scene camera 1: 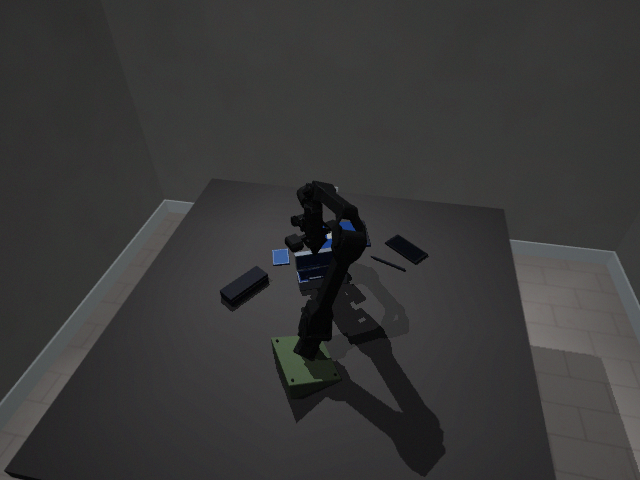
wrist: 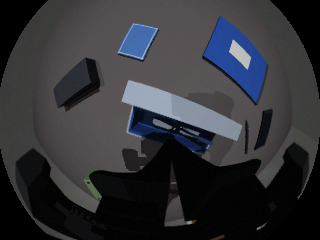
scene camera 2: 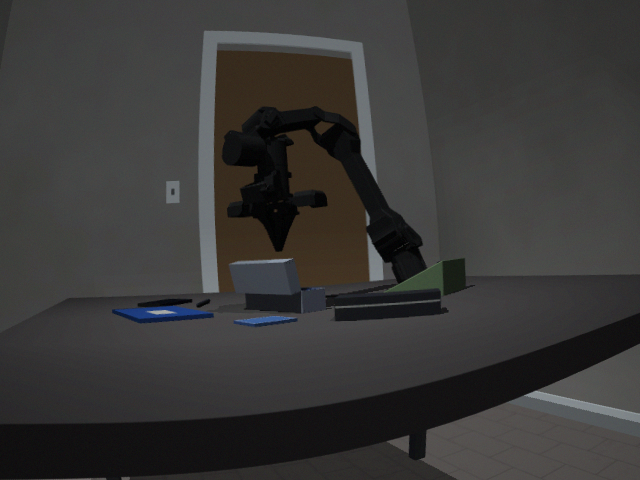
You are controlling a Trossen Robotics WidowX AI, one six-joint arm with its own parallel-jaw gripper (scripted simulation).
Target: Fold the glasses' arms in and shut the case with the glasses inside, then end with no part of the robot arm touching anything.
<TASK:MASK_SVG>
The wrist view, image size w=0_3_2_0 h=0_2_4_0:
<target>my gripper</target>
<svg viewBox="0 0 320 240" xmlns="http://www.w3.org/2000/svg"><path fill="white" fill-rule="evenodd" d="M309 153L293 142L283 155L284 164L266 190L255 175L261 165L261 160L252 159L233 165L215 166L196 155L176 139L167 139L153 159L138 172L118 173L97 170L89 175L90 181L102 196L95 213L66 198L50 177L51 166L47 159L34 148L16 161L16 184L34 218L49 228L76 240L210 240L223 234L224 238L219 240L266 240L283 223L299 200L297 197L301 194L309 173ZM171 160L185 222L196 220L193 224L164 226L170 188Z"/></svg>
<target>small blue card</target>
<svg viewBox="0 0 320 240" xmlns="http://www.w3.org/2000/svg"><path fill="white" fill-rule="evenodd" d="M133 23L117 54L144 61L159 28Z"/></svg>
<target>long dark box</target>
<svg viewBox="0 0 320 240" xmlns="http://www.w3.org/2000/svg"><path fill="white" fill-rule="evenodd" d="M95 60L85 57L54 87L53 91L58 108L67 105L76 97L100 83Z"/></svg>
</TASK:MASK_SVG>
